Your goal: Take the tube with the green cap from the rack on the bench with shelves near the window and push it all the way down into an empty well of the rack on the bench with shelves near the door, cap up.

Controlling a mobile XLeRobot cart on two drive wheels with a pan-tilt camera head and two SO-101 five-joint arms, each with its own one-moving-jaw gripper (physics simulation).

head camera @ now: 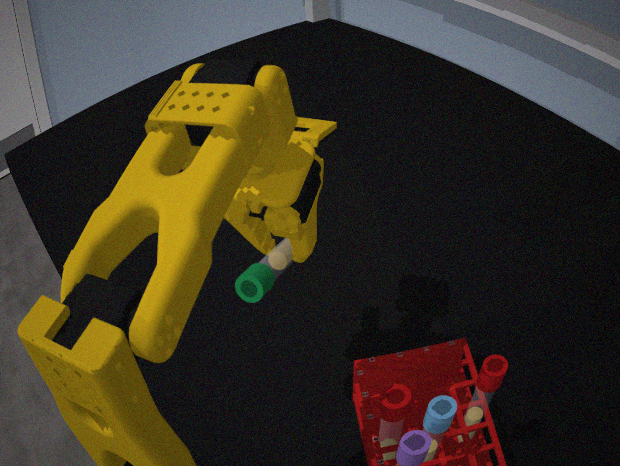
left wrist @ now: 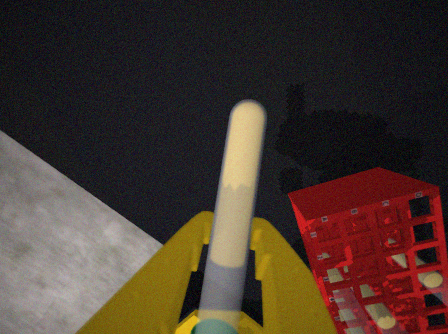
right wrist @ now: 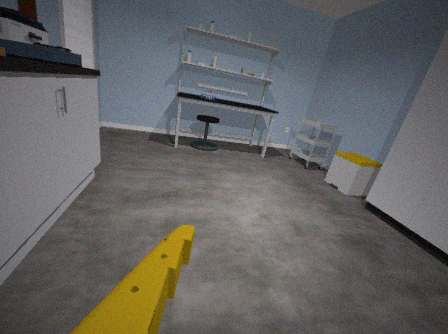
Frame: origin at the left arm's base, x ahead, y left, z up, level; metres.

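Where they show: left hand at its tool point: (head camera: 273,250) (left wrist: 212,223); right hand at its tool point: (right wrist: 192,240).
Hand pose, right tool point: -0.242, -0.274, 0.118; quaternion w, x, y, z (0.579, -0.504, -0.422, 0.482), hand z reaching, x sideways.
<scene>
After its pixels a point has its place, as x, y, z.
The tube with the green cap (head camera: 254,283) @[0.155, 0.101, 0.136] (left wrist: 237,200) @[0.209, 0.141, 0.115] is between the jaws of my left gripper (head camera: 284,253) @[0.194, 0.141, 0.112] (left wrist: 233,222) @[0.194, 0.141, 0.112], which is shut on its clear body. It is tilted; its rounded bottom reaches past the jaw tips in the left wrist view, and its cap shows partly at the bottom edge there. The red rack (head camera: 410,373) @[0.232, 0.032, 0.043] (left wrist: 365,192) @[0.256, 0.045, 0.026] stands apart from the tube, at the lower right in both views. It holds tubes with red, light blue and purple caps; its lower part is cut off in the head view. My right gripper (right wrist: 187,235) shows one notched jaw, so it is fully open, over the floor.
The black bench top (head camera: 451,200) @[0.465, 0.205, -0.013] meets blue walls at the back. In the right wrist view, a bench with shelves (right wrist: 230,104) @[-3.131, 0.306, -0.026] holds a small blue rack (right wrist: 207,97) @[-3.091, -0.038, 0.016]. A stool (right wrist: 207,120) @[-3.207, 0.020, -0.314], a cart (right wrist: 314,141) @[-2.851, 1.624, -0.319], a yellow-lidded bin (right wrist: 350,175) @[-2.121, 1.745, -0.531] and a cabinet (right wrist: 45,165) @[-1.227, -0.956, -0.343] also show.
</scene>
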